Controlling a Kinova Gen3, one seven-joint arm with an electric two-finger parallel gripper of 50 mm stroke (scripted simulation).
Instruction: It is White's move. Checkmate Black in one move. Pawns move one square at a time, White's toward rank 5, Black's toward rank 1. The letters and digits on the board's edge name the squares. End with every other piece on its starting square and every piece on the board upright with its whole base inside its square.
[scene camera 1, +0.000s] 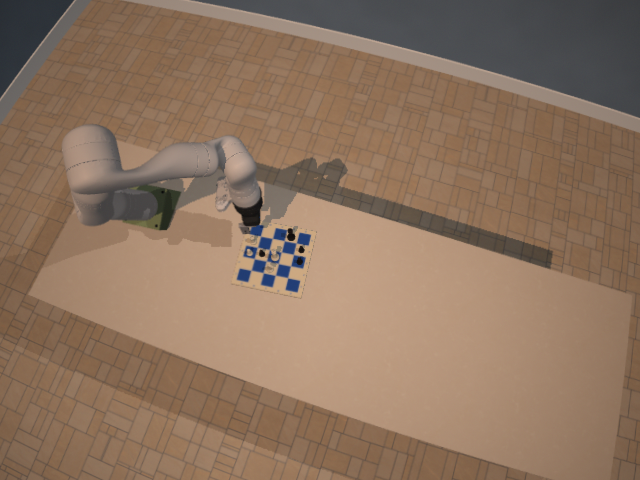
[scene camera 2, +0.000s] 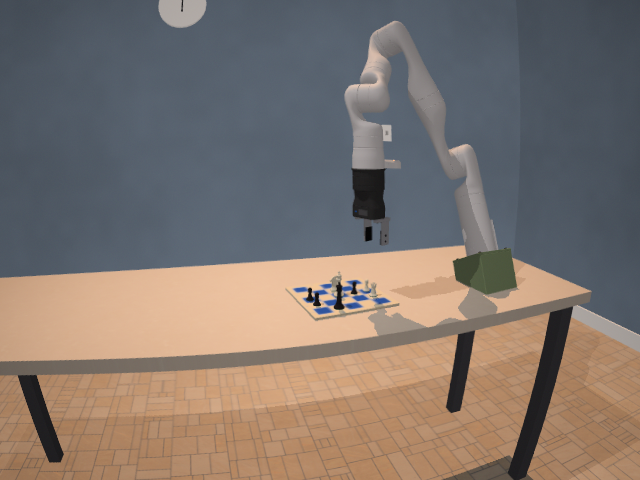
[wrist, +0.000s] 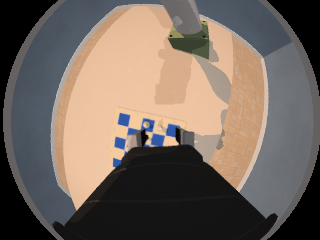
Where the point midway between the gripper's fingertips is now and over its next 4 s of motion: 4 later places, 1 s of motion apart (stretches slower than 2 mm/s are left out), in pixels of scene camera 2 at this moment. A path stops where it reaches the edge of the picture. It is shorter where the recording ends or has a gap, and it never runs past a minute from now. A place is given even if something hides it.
The gripper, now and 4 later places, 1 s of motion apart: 375, 242; 377, 257; 373, 260; 373, 270; 373, 280
